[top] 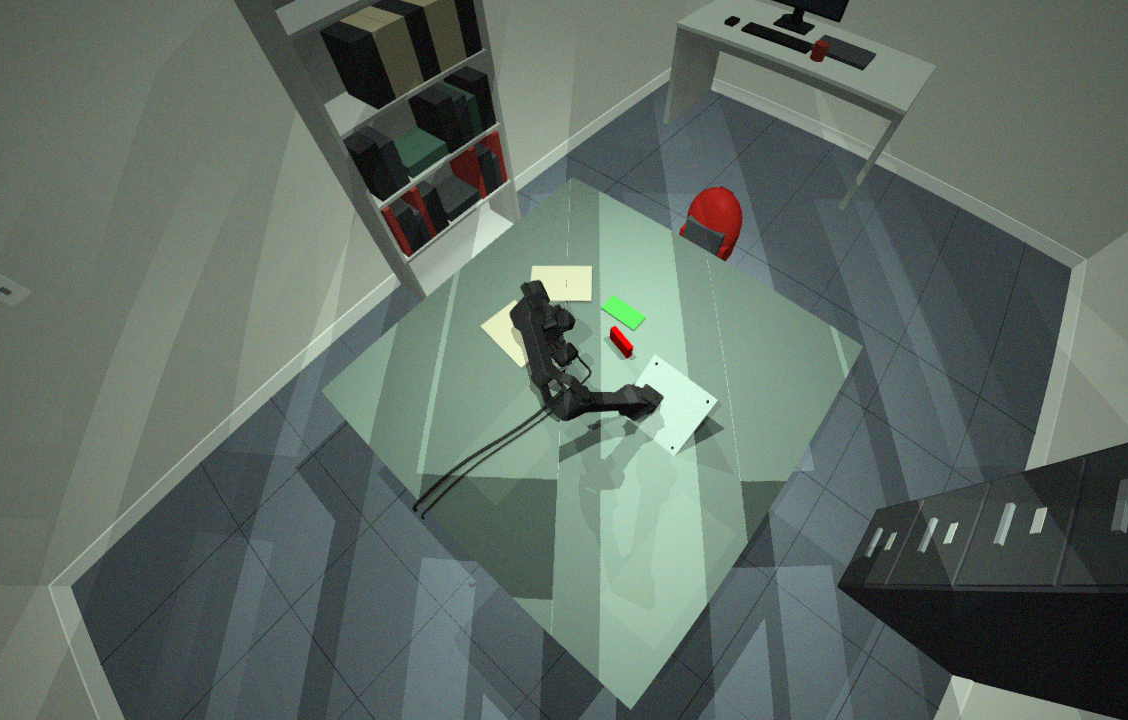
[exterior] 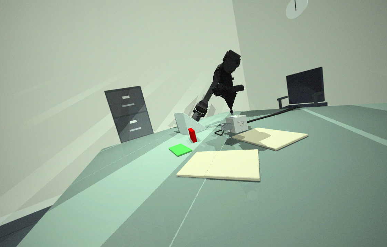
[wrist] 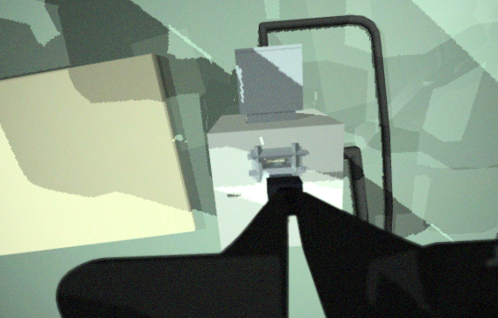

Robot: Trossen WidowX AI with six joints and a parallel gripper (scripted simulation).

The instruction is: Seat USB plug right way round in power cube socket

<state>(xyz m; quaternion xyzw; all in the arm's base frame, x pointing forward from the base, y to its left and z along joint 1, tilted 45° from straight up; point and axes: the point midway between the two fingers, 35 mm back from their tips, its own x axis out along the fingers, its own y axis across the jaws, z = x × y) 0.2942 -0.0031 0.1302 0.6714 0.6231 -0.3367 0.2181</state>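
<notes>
Now: gripper tip 6 cm above the grey-framed USB socket. Also, from my gripper tip: dark USB plug: 2 cm below; green tile: 31 cm to the right, 12 cm below, 3 cm behind; red block: 20 cm to the right, 10 cm below, 10 cm behind.
</notes>
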